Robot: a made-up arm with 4 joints.
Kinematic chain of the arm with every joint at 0, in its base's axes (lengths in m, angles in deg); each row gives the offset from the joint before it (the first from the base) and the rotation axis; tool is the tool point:
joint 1: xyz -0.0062 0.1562 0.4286 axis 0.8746 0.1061 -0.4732
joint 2: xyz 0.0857 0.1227 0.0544 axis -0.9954 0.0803 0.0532
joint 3: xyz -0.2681 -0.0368 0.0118 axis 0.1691 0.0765 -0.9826
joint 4: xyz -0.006 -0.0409 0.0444 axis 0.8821 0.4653 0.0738
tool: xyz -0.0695 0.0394 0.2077
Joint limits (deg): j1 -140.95..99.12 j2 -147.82..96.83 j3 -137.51..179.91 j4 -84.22..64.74
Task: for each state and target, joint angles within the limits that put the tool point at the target. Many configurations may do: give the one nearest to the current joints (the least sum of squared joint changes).
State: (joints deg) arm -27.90 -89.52 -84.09 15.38
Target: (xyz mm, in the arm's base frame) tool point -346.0 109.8 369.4
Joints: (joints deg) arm -6.82 -92.98 -70.72 -23.07
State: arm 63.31 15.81 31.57 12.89
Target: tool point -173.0 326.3 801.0
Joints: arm 26.62 27.39 32.46 -15.51
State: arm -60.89 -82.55 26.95 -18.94
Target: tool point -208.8 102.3 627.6
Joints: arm -101.52 -78.43 52.17 -4.55
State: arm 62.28 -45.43 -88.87 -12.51
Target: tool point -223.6 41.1 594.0
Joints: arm 2.69 -55.57 -111.26 17.72
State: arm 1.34 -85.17 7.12 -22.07
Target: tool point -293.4 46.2 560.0
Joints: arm -41.56 -71.66 -19.05 -10.07
